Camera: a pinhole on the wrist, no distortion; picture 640 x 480 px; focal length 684.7 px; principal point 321.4 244.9 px. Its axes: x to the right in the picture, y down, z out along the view. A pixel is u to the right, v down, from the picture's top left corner.
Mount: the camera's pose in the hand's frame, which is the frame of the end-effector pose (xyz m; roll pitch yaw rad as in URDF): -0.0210 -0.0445 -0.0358 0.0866 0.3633 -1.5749
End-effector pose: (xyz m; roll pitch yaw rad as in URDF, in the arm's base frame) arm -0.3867 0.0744 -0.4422 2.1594 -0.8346 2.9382
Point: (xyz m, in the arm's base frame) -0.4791 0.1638 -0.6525
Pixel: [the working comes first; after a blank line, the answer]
In the camera's frame: 0.0184 -0.0407 0.2427

373.3 130.1
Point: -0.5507 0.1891 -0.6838
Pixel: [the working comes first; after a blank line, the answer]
In the camera's frame: 0.0544 -0.0073 0.3085

442.2 228.7
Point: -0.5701 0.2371 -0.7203
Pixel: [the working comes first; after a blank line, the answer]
In the camera's frame: 0.0459 -0.0096 0.3712

406.1 227.2
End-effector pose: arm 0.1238 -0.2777 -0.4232 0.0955 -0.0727 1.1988
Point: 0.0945 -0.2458 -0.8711
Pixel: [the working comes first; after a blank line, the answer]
In the camera's frame: 0.1092 -0.0274 -0.4005

behind the camera
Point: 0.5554 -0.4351 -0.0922
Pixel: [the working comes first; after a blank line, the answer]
In the camera's frame: 0.2114 0.1013 0.5094

605.5 381.0
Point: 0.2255 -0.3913 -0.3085
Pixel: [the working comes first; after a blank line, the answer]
In the camera's frame: 0.0149 -0.0229 0.1877

375.8 161.4
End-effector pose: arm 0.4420 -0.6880 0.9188 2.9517 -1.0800 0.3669
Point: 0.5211 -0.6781 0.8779
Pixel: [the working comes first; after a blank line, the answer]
In the camera's frame: -0.0883 0.0298 0.0983

outside the picture
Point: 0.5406 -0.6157 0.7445
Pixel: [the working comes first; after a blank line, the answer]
In the camera's frame: -0.0545 -0.0589 0.2126

145.8 55.3
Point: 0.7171 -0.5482 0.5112
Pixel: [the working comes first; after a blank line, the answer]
In the camera's frame: -0.1021 -0.1513 0.4942

180.0 35.3
